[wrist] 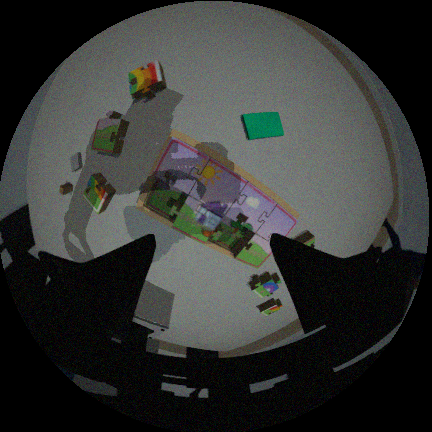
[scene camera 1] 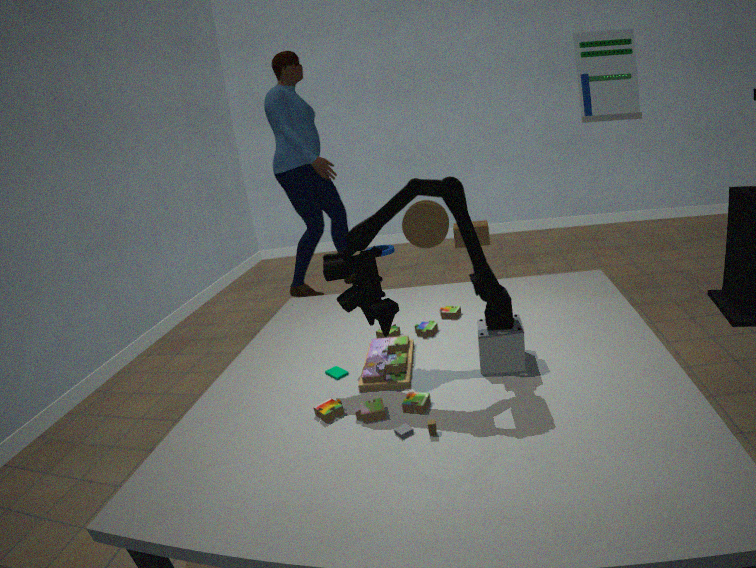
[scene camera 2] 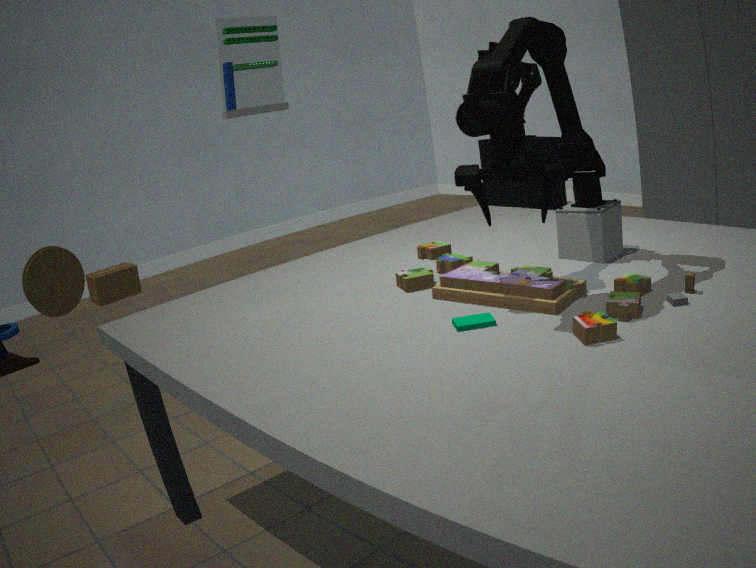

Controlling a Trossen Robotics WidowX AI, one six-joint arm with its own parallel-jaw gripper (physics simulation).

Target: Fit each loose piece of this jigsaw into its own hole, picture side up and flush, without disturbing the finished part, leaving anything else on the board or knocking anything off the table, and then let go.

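My gripper (scene camera 1: 386, 333) (scene camera 2: 516, 222) (wrist: 213, 239) is open and empty, above the jigsaw board (scene camera 1: 386, 386) (scene camera 2: 491, 299) (wrist: 270, 193). The board's joined part shows lilac sky and green ground. Picture side up on the table lie a rainbow piece (scene camera 1: 329, 409) (scene camera 2: 594, 328) (wrist: 145, 80), a pink-green piece (scene camera 1: 372, 409) (scene camera 2: 623, 305) (wrist: 109, 136) and a green-orange piece (scene camera 1: 416, 402) (scene camera 2: 632, 283) (wrist: 98, 193). Beyond the board's other end lie a blue-purple piece (scene camera 1: 426, 328) (scene camera 2: 453, 262), a red-green piece (scene camera 1: 450, 312) (scene camera 2: 433, 249) and a green piece (scene camera 2: 414, 279), partly hidden by a finger in the wrist view.
A teal tile (scene camera 1: 336, 372) (scene camera 2: 474, 321) (wrist: 263, 125) lies beside the board's lilac side. A grey block (scene camera 1: 403, 431) (scene camera 2: 677, 299) (wrist: 76, 161) and a small brown block (scene camera 1: 432, 428) (scene camera 2: 689, 282) (wrist: 66, 188) lie near the green-orange piece. The arm's grey base (scene camera 1: 501, 351) (scene camera 2: 589, 232) stands across from the tile.
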